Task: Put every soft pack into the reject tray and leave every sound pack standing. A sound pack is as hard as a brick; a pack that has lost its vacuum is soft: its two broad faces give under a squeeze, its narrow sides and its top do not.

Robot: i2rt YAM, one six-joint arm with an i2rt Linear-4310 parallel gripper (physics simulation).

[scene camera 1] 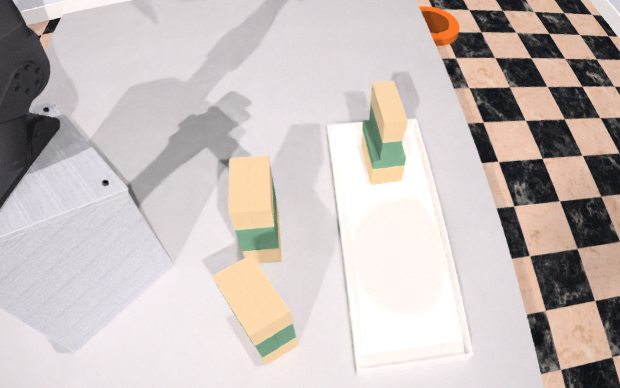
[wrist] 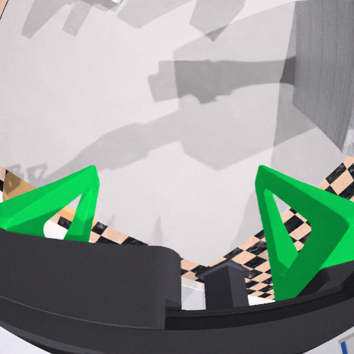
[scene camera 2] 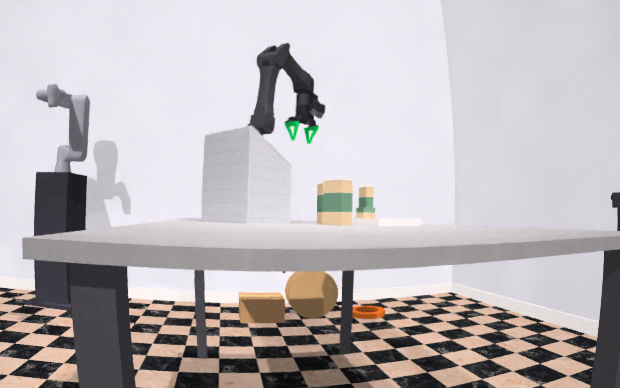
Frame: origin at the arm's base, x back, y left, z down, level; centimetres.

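Seen in the pictures: gripper, between the fingertips: [scene camera 2: 301,142]; arm's base, origin of its link: [scene camera 1: 4,162] [scene camera 2: 247,149].
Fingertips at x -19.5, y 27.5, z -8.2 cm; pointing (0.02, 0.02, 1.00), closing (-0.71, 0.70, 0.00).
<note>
Offsets run from my fingertips to a thing's top centre.
Two tan packs with green bands stand upright on the table: one @(dx -8.3, dy -22.2, dz +18.9 cm) [scene camera 1: 252,192] [scene camera 2: 320,202] in the middle, the other @(dx -10.3, dy -36.3, dz +18.9 cm) [scene camera 1: 255,300] [scene camera 2: 338,202] turned at an angle close beside it. A third pack @(dx -25.4, dy -8.1, dz +18.6 cm) [scene camera 1: 387,130] [scene camera 2: 366,202] stands upright at the far end of the white reject tray @(dx -27.0, dy -20.8, dz +30.7 cm) [scene camera 1: 400,325] [scene camera 2: 400,222]; its upper part is narrower than its stepped-out lower green band. My gripper [scene camera 2: 301,140] [wrist: 176,174] is open and empty, high above the table, near the grey block and left of the packs in the second scene view. No pack shows clearly in the wrist view.
The arm's grey block [scene camera 1: 90,270] [scene camera 2: 227,175] [wrist: 325,65] stands left of the packs. An orange ring [scene camera 1: 450,39] [scene camera 2: 368,316] lies on the floor beyond the table edge. Another grey arm [scene camera 2: 79,125] stands on a dark pedestal in the background.
</note>
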